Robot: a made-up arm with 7 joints.
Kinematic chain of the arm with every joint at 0, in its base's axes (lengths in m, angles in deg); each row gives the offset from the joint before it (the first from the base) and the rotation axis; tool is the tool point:
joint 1: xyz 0 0 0.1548 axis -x
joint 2: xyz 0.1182 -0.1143 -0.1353 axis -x
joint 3: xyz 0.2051 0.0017 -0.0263 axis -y
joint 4: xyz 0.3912 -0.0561 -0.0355 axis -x
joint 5: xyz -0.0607 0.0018 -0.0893 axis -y
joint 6: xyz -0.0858 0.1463 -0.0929 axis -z
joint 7: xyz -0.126 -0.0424 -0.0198 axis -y
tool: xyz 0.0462 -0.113 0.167
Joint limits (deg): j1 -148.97..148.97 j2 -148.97..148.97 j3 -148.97..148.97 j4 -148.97..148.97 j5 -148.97..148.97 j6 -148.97..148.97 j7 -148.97..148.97
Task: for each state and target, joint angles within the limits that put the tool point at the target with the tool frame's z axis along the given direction. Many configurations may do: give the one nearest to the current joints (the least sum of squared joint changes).
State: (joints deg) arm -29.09 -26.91 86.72 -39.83 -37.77 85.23 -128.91
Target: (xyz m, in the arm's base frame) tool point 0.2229 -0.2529 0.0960 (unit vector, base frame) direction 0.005 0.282 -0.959
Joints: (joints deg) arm 1.02 -35.71 48.51 -52.46 -87.79 81.04 -135.45
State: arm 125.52 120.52 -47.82 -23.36 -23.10 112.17 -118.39
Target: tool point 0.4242 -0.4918 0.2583 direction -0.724 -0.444 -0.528
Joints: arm 74.13 97.17 -92.91 -67.27 -17.55 108.88 -148.97
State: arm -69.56 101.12 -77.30 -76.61 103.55 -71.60 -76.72
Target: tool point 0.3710 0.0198 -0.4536 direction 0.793 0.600 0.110
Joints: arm -70.12 86.77 -95.41 -47.97 95.21 -81.51 -70.16
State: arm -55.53 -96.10 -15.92 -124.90 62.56 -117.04 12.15
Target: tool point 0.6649 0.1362 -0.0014 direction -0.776 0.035 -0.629
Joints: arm -47.76 -101.77 -30.13 -101.13 66.69 -117.06 -8.41
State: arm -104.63 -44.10 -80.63 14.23 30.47 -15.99 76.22
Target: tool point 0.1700 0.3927 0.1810 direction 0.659 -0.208 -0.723
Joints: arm -118.61 -38.34 -100.30 22.33 27.40 -26.87 38.36
